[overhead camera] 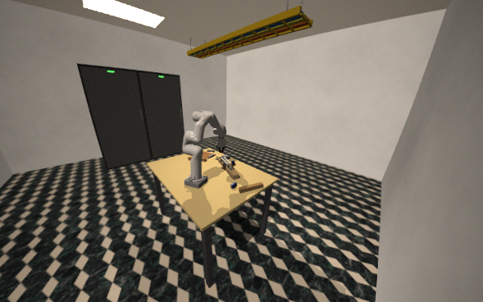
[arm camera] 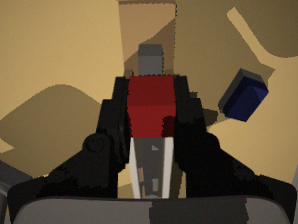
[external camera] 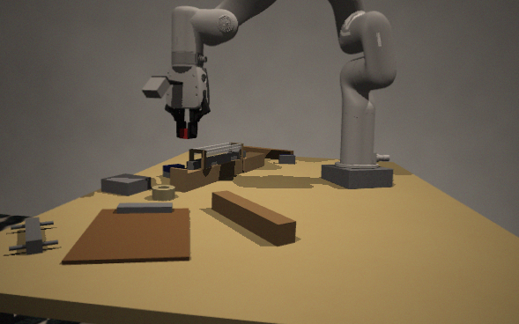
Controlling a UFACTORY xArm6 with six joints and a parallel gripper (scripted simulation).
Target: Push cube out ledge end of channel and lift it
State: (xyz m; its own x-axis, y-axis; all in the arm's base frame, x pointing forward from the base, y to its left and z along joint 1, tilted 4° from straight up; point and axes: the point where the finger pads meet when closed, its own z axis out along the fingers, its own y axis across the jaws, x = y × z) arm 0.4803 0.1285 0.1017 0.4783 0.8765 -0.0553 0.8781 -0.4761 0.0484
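My gripper is now 10 mm above the red cube. From my hand the other things lie so: grey box (140 mm ahead, 130 mm below, 40 mm to the left); wooden channel (130 mm to the right, 90 mm below, 80 mm behind); long brown block (270 mm to the left, 140 mm behind, 130 mm below).
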